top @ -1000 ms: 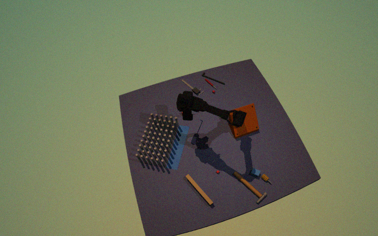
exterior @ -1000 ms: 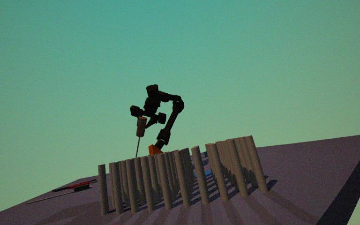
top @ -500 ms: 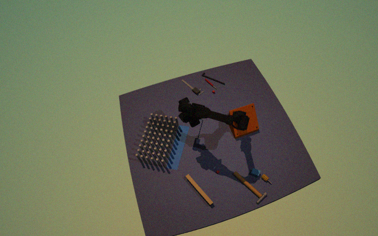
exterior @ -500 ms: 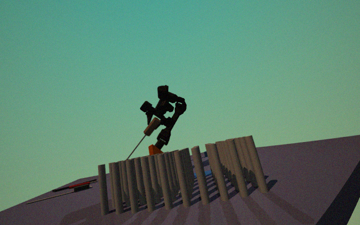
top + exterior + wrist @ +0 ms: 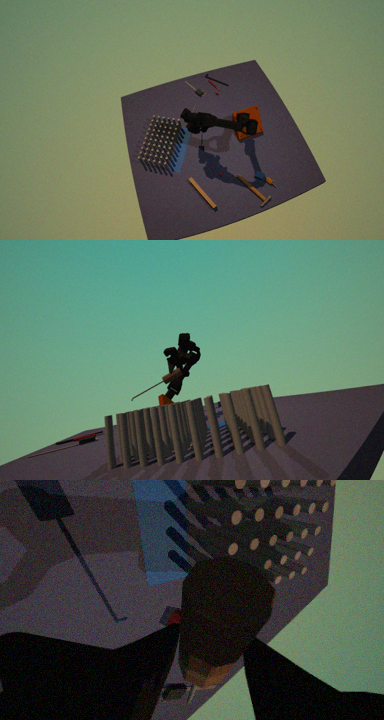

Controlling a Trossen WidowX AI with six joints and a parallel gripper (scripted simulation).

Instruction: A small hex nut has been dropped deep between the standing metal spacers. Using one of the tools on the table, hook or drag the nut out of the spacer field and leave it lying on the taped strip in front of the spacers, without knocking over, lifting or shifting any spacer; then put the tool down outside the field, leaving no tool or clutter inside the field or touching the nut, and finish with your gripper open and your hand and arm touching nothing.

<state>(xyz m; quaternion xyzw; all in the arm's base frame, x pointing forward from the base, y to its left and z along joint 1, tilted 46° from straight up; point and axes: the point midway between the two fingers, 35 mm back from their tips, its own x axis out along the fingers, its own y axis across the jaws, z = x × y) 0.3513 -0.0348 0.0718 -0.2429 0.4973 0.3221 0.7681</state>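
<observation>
Now: gripper tip 230 mm above the blue taped strip, 100 mm short of it and 60 mm to the right of it. Also, from my gripper tip: hook tool: 100 mm to the right, 40 mm below, 30 mm behind; then red screwdriver: 440 mm to the right, 280 mm behind, 220 mm below; then red cube: 210 mm below, 200 mm to the right.
</observation>
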